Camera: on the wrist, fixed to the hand. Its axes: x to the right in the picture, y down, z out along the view.
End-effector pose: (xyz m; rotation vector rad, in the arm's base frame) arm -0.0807 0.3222 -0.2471 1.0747 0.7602 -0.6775
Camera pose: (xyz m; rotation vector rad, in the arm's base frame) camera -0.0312 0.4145 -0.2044 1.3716 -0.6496 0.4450
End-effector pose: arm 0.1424 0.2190 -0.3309 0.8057 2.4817 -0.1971
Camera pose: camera 0.1800 0.3031 -0.2652 2.2848 0.8704 -0.0838
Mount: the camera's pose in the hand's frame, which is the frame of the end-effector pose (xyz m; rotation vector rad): -0.0173 0.0916 -0.0641 0.2982 -0.3870 1.6331
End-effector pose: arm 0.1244 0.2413 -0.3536 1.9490 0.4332 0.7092
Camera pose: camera 0.0700 0.2332 -0.2548 2.3674 -1.5550 1.1808
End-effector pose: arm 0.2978 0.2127 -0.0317 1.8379 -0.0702 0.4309
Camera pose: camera 0.2411 0.2412 0.0620 1.7471 -1.9150 1.1926
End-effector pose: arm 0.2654 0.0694 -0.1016 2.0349 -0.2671 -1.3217
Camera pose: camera 0.3302 0.0379 -0.0144 0.9782 -1.8558 -0.5082
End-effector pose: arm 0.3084 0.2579 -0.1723 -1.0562 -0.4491 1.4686
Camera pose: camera 0.3049 0.2031 -0.2712 0.7746 -0.5592 -2.9153
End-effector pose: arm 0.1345 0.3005 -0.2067 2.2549 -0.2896 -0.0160
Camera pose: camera 0.1061 0.2959 -0.0973 1.6244 -2.3008 0.4630
